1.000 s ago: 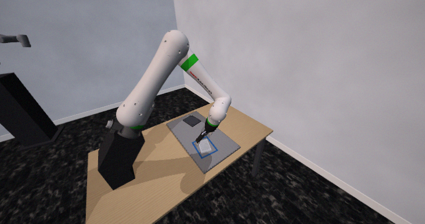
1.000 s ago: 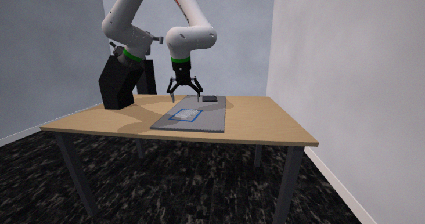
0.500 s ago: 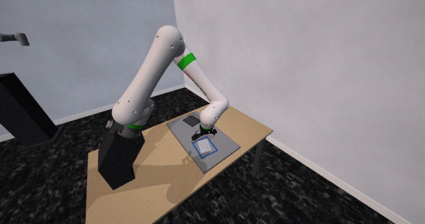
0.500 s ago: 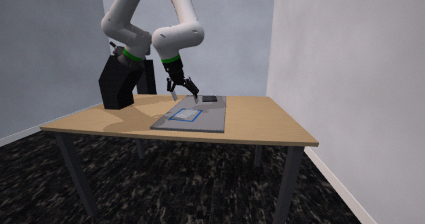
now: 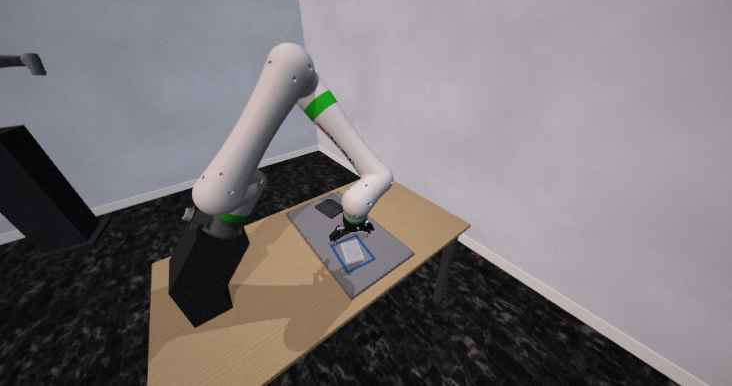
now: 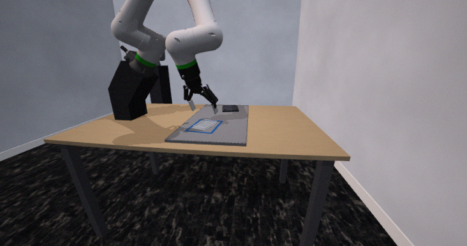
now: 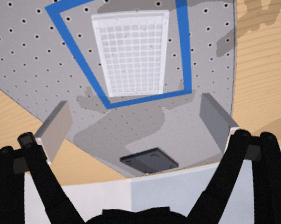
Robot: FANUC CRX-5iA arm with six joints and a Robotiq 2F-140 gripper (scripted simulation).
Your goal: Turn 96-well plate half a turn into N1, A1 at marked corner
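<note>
My gripper is now 90 mm above the white 96-well plate. From my hand the other things lie so: dark plate nest N1: 30 mm ahead, 380 mm to the left, 90 mm below; A1 label: 60 mm ahead, 470 mm to the left, 80 mm below.
</note>
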